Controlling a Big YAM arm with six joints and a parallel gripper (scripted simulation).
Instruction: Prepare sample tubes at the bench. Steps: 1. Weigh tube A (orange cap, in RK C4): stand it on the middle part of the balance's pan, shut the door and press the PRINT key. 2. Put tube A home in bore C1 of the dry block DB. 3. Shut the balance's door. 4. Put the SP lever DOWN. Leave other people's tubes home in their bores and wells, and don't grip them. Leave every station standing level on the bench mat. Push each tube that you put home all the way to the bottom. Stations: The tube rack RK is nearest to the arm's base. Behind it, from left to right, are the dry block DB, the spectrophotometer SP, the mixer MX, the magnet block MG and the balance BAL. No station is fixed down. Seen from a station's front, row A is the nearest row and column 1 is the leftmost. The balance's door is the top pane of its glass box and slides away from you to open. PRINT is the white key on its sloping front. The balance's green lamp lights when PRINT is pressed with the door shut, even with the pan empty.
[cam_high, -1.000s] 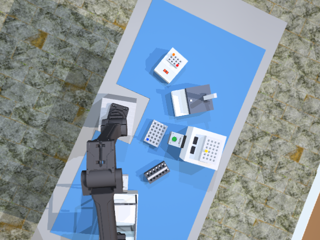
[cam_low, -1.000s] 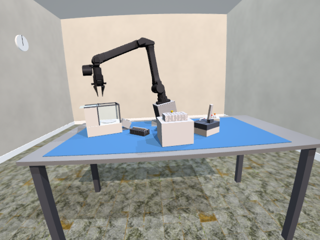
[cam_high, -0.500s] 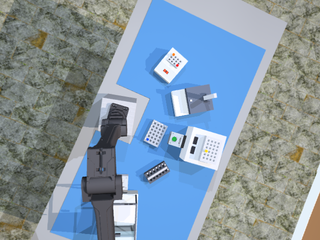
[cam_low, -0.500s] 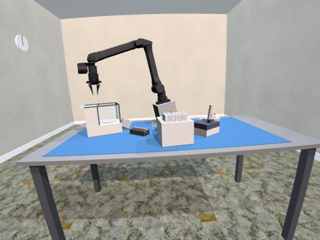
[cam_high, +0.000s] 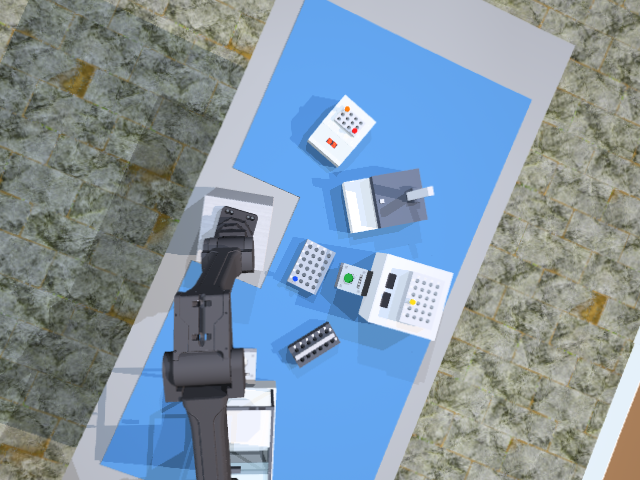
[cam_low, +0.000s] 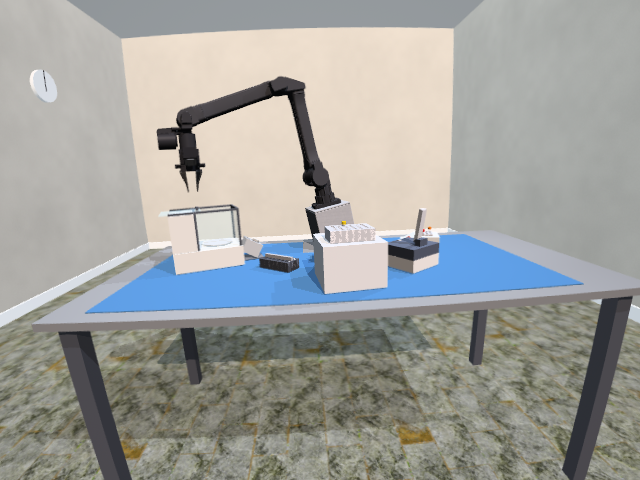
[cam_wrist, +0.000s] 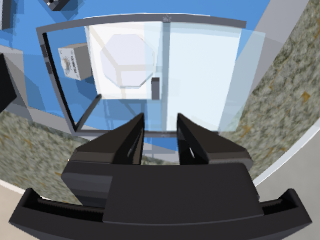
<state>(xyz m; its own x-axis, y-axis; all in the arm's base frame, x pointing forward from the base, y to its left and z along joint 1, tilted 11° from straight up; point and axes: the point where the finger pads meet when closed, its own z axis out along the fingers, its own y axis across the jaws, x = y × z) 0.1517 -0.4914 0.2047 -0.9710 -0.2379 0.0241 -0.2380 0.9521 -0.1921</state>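
Now: hand 1 cm short of the balance door, 2 cm to the left of it and 7 cm above it. Round my hand: tube rack RK 6 cm ahead, 49 cm to the left, 27 cm below; then white key 5 cm behind, 21 cm to the left, 21 cm below; then black magnet block 13 cm ahead, 29 cm to the left, 26 cm below.
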